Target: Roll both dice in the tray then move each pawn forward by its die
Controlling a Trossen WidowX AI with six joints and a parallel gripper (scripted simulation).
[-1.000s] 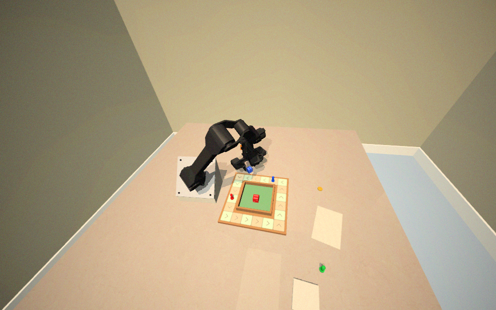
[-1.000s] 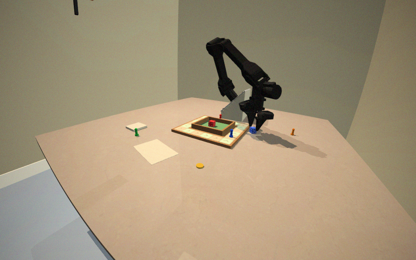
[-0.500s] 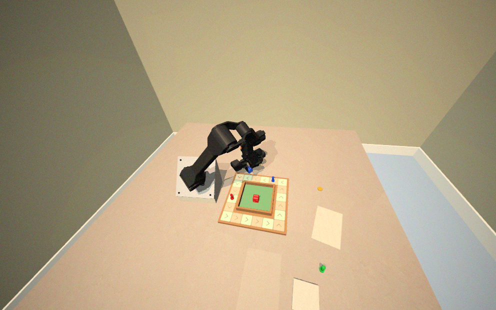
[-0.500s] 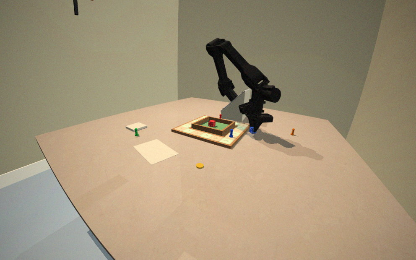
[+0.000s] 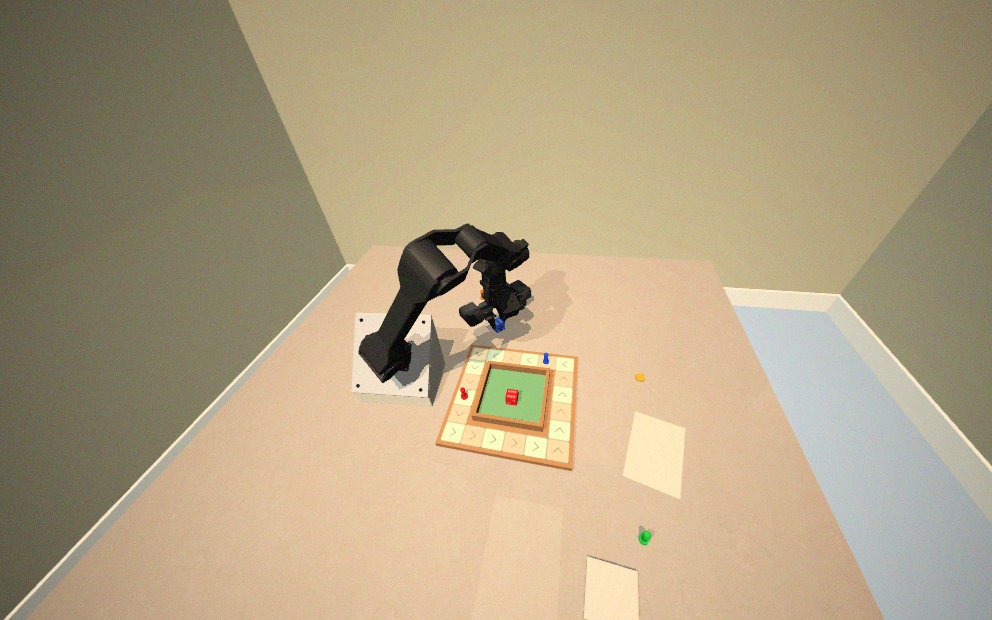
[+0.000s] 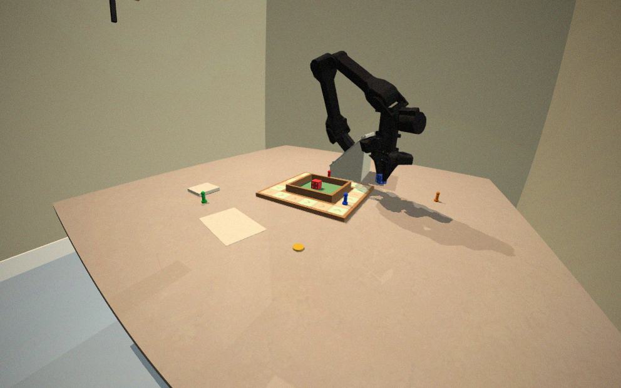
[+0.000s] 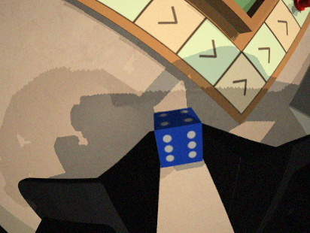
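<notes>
Right now the red pawn is 200 mm to the right of my gripper tip, 50 mm behind it and 30 mm below it. Round my gripper tip: blue pawn 130 mm ahead, 70 mm to the right, 30 mm below; then green tray 180 mm to the right, 70 mm ahead, 50 mm below; then orange pawn 180 mm to the left, 90 mm behind, 50 mm below.
</notes>
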